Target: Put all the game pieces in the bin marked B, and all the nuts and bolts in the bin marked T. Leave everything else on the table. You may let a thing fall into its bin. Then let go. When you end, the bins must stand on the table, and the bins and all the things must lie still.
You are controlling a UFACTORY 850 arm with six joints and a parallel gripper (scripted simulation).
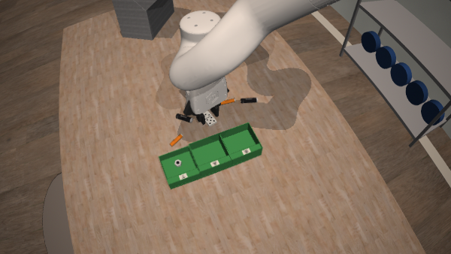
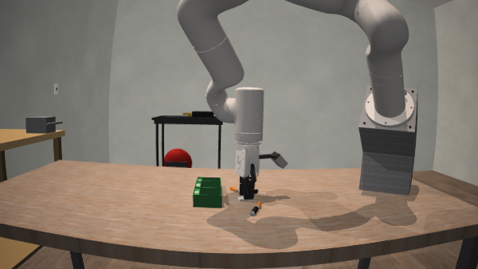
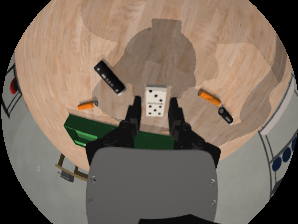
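The white domino lies 2 cm below my hand. From my hand the other things lie so: orange battery: 10 cm to the right, 5 cm ahead, 2 cm below; grey nut: 12 cm ahead, 11 cm to the right, 2 cm below; green three-compartment bin row: 12 cm ahead, 2 cm to the right, 1 cm below.
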